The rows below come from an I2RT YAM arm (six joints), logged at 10 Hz.
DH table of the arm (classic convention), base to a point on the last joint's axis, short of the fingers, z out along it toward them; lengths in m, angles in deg. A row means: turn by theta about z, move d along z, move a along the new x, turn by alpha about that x. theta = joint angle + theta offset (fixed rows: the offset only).
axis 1: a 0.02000  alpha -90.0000  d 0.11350  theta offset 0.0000
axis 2: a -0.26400  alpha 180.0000  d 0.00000  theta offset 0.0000
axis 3: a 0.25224  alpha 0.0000  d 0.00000  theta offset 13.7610
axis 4: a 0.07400  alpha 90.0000  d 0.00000  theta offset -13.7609
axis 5: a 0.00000  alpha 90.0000  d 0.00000  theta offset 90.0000
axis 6: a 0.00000  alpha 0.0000  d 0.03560  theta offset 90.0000
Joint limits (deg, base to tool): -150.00..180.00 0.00..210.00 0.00..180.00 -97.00..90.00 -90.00..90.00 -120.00..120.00
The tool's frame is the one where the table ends.
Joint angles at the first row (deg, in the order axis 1, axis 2, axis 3, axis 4, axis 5, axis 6):
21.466, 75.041, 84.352, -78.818, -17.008, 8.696
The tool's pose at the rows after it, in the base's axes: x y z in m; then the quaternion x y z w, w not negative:
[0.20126 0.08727 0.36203 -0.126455 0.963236 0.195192 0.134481]
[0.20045 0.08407 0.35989 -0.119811 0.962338 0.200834 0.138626]
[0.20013 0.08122 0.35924 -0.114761 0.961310 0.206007 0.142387]
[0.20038 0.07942 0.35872 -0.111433 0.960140 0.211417 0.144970]
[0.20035 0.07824 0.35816 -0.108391 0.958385 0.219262 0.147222]
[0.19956 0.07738 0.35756 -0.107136 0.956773 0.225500 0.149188]
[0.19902 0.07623 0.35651 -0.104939 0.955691 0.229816 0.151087]
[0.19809 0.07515 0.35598 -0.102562 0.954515 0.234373 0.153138]
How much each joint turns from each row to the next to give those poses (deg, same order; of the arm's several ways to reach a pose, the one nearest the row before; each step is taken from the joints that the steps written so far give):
-0.910, -1.088, -1.910, 1.306, -1.070, 0.276
-0.818, -0.813, -1.200, 0.943, -0.660, 0.166
-0.785, -0.530, -0.623, 0.566, -0.650, 0.004
-0.580, -0.287, -0.414, 0.499, -0.675, -0.001
-0.438, -0.333, -0.481, 0.614, -0.912, 0.172
-0.266, -0.425, -0.529, 0.501, -0.717, 0.090
-0.330, -0.399, -0.595, 0.509, -0.511, 0.089
-0.284, -0.445, -0.505, 0.422, -0.511, 0.169

